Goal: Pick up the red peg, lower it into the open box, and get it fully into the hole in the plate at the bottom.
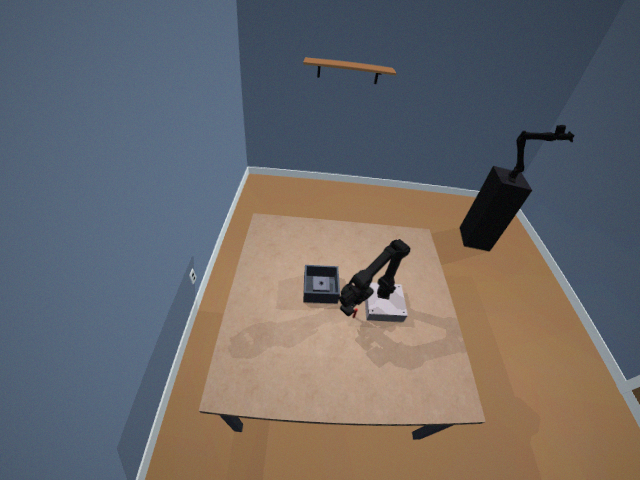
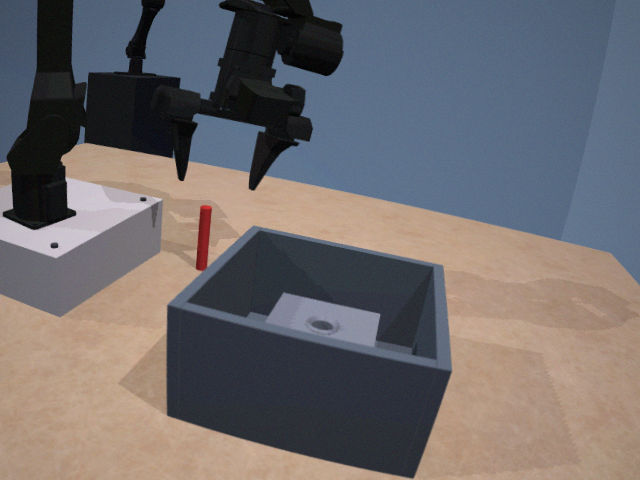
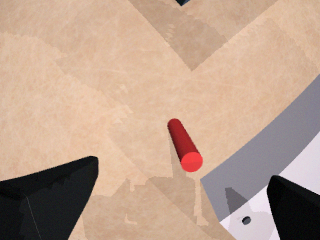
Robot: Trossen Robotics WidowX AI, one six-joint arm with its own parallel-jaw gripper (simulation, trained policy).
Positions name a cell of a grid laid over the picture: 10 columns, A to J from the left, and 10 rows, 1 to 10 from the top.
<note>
I see my gripper (image 2: D4), a red peg (image 2: D5), a grey box (image 1: F6) and a light plate (image 2: F7).
The red peg shows as well in image 3 (image 3: F7). My gripper also shows in image 3 (image 3: F8). Image 3 does not show the light plate: it is out of frame.
</note>
